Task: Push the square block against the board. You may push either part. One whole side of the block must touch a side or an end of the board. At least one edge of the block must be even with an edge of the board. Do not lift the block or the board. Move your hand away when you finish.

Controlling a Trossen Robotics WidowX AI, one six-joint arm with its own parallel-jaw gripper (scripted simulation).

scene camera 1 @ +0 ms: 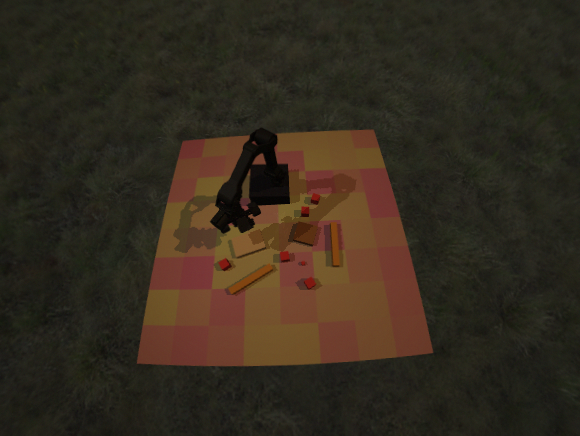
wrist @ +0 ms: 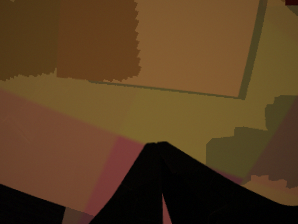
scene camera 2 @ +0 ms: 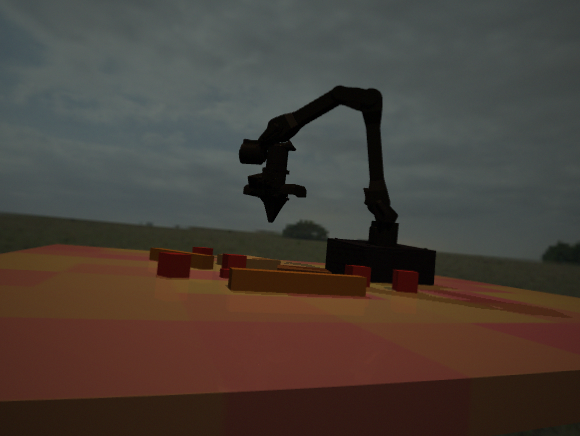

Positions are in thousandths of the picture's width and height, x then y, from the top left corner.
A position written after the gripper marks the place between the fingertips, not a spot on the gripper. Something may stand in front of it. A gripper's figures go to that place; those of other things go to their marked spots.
The gripper (wrist: 525, 681) is 10 cm from the lens. A flat tan board (wrist: 659, 239): 19 cm from the lens.
